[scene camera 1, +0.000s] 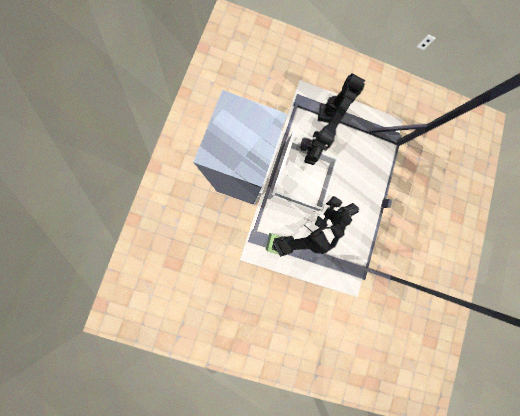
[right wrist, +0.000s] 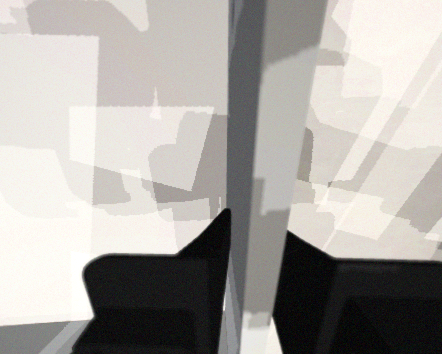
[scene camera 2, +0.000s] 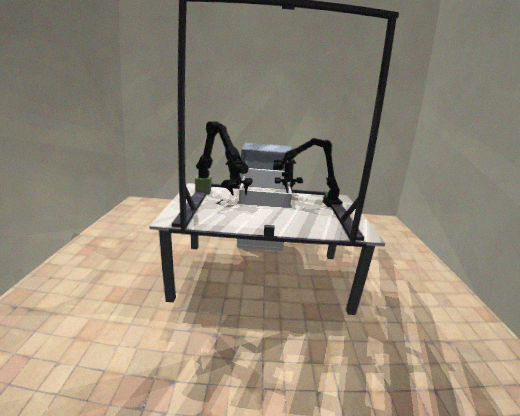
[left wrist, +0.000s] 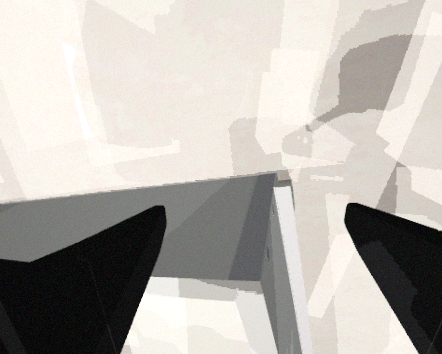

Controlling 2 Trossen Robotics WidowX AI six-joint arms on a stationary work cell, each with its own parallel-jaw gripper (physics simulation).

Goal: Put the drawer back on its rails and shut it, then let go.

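Places are measured from the left arm's base along level axes (x left, y up, z ahead), in millimetres.
Where they show: left gripper, fingertip midpoint: [scene camera 1: 322, 210] [scene camera 2: 239, 195] [left wrist: 254, 213]; right gripper, fingertip midpoint: [right wrist: 240, 214]; left arm's base, origin of the base link: [scene camera 1: 278, 245] [scene camera 2: 203, 177]; right arm's base, origin of the base link: [scene camera 1: 328, 111] [scene camera 2: 332, 199].
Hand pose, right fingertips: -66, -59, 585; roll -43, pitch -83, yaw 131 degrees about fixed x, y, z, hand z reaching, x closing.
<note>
Each offset is from my right fingertips to the top centre of the thing, as dx, dy, dz. Level surfaces: height alone.
The grey drawer [scene camera 1: 329, 178] [scene camera 2: 265, 198] [left wrist: 200, 235] [right wrist: 280, 135] stands on the table in front of the blue-grey cabinet @[+394, +234, -132] [scene camera 1: 240, 135] [scene camera 2: 266, 159]. Whether its back end sits on the rails cannot be made out. My left gripper [scene camera 1: 326, 212] [scene camera 2: 239, 190] [left wrist: 254, 213] is open at the drawer's near left corner. In the left wrist view its fingers stand wide on either side of the pale-edged side wall, apart from it. My right gripper [scene camera 1: 311, 151] [scene camera 2: 289, 181] [right wrist: 240, 214] is shut on the drawer's opposite side wall, with a finger on each face.
A green block @[+66, +59, -585] [scene camera 1: 271, 243] [scene camera 2: 203, 185] is at the left arm's base. The white table @[dy -49] [scene camera 1: 350, 170] [scene camera 2: 260, 220] has a dark frame, whose upright posts [scene camera 2: 182, 115] [scene camera 2: 378, 115] stand at both sides in scene camera 2. Both arms reach over the table.
</note>
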